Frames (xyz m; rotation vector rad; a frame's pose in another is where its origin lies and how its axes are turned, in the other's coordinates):
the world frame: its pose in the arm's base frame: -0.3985 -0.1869 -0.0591 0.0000 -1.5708 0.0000
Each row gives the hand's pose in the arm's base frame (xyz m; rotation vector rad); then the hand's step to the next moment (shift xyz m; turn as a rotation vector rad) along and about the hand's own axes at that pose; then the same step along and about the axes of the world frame.
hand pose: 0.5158 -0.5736 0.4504 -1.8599 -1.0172 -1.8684
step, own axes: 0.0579 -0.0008 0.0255 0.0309 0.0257 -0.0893
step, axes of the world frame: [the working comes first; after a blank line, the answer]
step, axes of the arm's base frame: 0.0122 0.0325 0.0529 -0.0519 -0.0697 0.0451

0.0529 0.0325 -0.0122 0.0451 -0.0697 0.0519
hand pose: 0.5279 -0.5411 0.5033 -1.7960 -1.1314 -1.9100
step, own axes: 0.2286 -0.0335 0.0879 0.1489 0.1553 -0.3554
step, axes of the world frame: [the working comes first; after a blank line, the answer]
step, axes of the arm's base frame: -0.0022 0.1515 0.1953 -0.1755 -0.3043 0.2219

0.1953 0.1515 0.0022 0.2219 -0.3043 0.1755
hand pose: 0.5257 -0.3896 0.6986 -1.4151 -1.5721 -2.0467
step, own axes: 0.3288 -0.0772 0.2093 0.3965 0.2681 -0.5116
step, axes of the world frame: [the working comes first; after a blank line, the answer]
step, axes of the arm's base frame: -0.1051 0.3280 0.1981 -0.3190 -0.3888 0.4877

0.1981 0.3280 0.1051 0.4877 -0.3888 0.3190
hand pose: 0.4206 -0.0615 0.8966 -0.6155 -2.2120 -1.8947
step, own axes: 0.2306 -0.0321 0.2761 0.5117 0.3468 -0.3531
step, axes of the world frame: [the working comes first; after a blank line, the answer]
step, axes of the arm's base frame: -0.1825 0.3115 0.0091 -0.3686 -0.2027 0.5743

0.0091 0.3115 0.1825 0.5743 -0.2027 0.3686
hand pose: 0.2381 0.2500 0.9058 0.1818 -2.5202 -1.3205
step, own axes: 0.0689 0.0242 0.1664 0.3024 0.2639 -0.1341
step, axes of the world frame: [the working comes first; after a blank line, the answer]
step, axes of the arm's base frame: -0.1167 0.1275 -0.0562 -0.2397 -0.0276 0.3476

-0.0562 0.1275 0.1167 0.3476 -0.0276 0.2397
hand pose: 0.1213 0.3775 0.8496 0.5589 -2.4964 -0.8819
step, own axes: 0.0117 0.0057 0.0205 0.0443 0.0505 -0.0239
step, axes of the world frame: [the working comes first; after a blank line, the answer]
step, axes of the arm's base frame: -0.0216 0.0082 -0.0076 -0.0356 0.0024 0.0617

-0.0076 0.0082 0.0216 0.0617 0.0024 0.0356
